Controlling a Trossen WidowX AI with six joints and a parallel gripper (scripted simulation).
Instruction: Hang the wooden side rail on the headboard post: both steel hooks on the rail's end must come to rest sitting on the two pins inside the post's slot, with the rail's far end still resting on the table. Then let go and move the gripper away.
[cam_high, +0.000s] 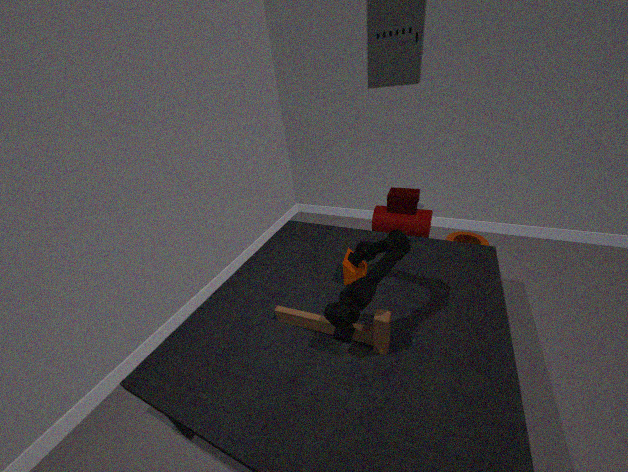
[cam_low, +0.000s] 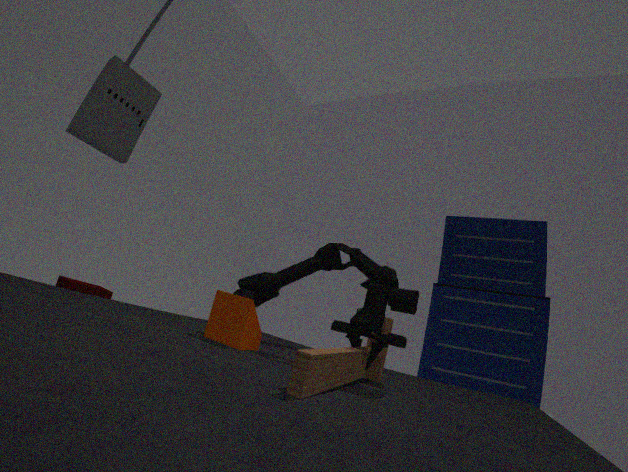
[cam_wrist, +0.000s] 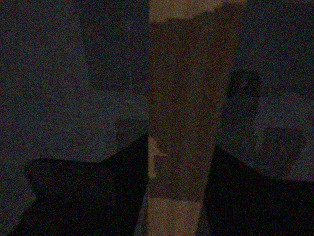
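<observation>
Now: the headboard post 10 mm ahead of my gripper tip, 120 mm to the left of it and 40 mm above it.
</observation>
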